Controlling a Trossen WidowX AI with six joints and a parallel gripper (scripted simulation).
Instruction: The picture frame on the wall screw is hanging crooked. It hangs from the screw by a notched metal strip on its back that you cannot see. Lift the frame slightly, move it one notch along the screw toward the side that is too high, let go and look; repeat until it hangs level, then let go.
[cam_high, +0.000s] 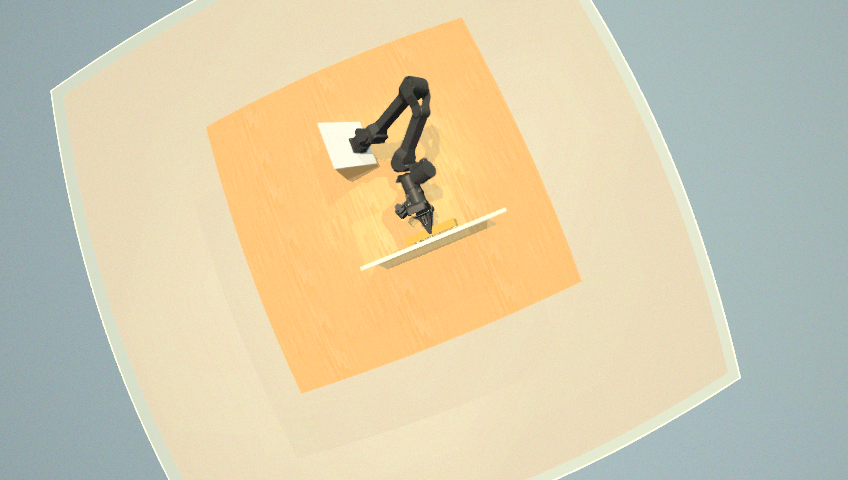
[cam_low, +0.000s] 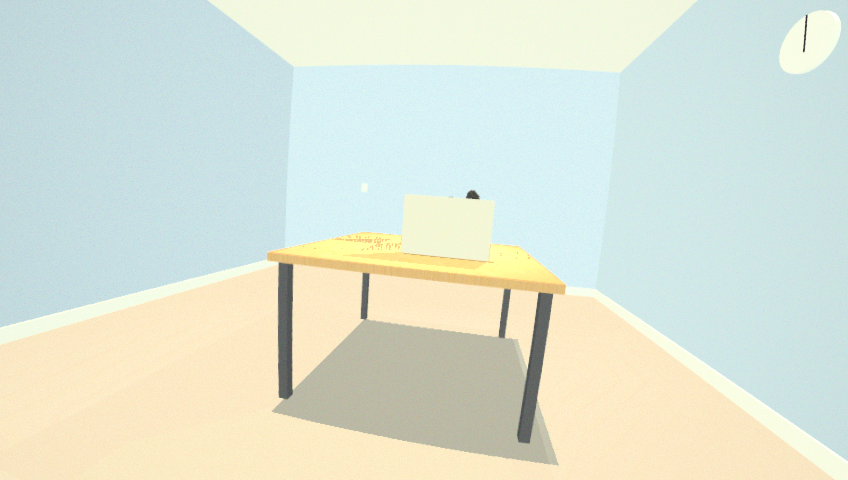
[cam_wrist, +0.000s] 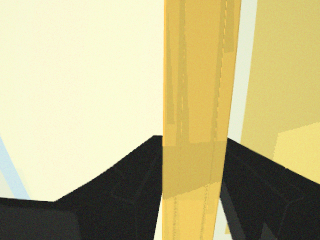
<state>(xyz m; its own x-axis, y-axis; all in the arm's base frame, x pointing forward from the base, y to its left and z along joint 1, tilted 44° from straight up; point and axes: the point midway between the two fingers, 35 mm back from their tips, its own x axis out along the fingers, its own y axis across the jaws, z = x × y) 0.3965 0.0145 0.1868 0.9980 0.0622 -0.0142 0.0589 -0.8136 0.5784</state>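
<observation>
Right now my gripper tip is 5 cm above the picture frame and 1 cm to the right of it. The rest, counted from my gripper tip: white wall panel (7 cm below, 1 cm ahead).
</observation>
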